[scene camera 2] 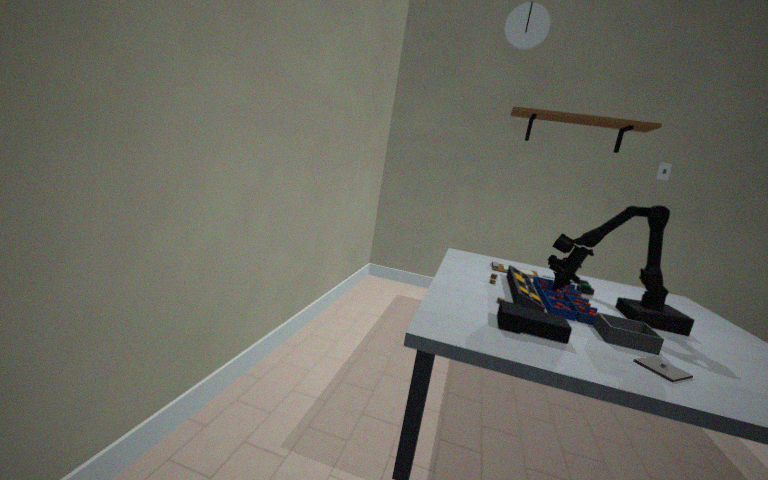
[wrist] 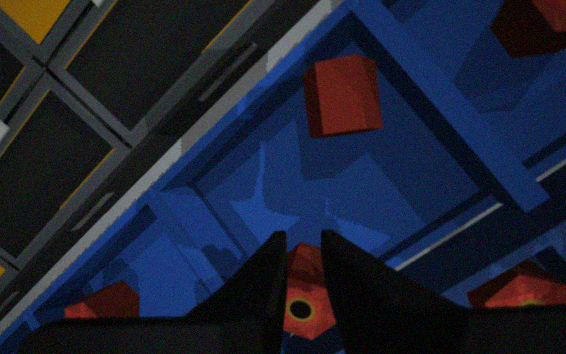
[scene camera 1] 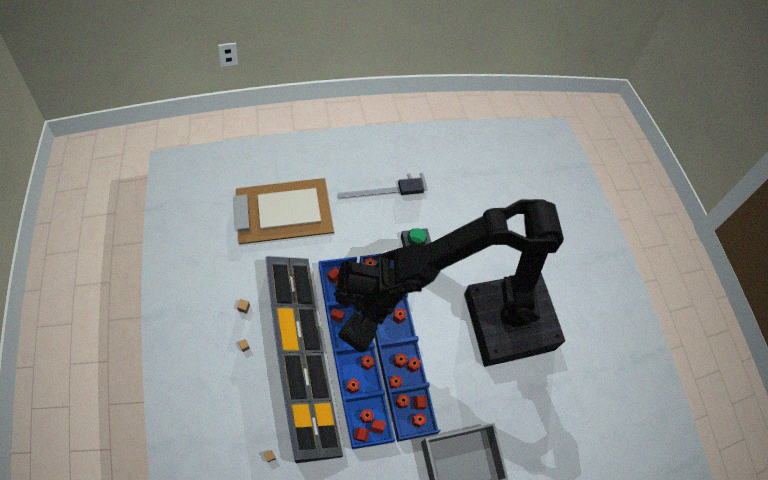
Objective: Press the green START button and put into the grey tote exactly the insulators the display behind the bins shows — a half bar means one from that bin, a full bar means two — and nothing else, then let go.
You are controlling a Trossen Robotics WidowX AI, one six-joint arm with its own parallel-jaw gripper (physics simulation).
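Observation:
My gripper (scene camera 2: pixel 559 285) (wrist: pixel 303 241) is shut on a red insulator (wrist: pixel 322 301) with a dark hole, above the blue bins (scene camera 1: pixel 362 395) (wrist: pixel 425 85). The arm hides its fingertips in scene camera 1. Another red insulator (wrist: pixel 345 97) lies on its side in the bin in the wrist view. The display (scene camera 1: pixel 318 454) shows a full yellow bar (scene camera 1: pixel 287 328) in the second row, left, and two half bars (scene camera 1: pixel 301 414) (scene camera 1: pixel 323 414) in the bottom row. The green START button (scene camera 1: pixel 417 235) is beyond the bins. The grey tote (scene camera 1: pixel 459 430) (scene camera 2: pixel 628 342) shows a bare floor in its visible part.
A clipboard (scene camera 1: pixel 289 208) and a caliper (scene camera 1: pixel 410 186) lie behind the bins. Small wooden cubes (scene camera 1: pixel 242 305) (scene camera 1: pixel 243 344) (scene camera 1: pixel 269 455) lie left of the display. A black box (scene camera 2: pixel 532 322) stands near the table edge, and a flat plate (scene camera 2: pixel 673 371) lies near the tote.

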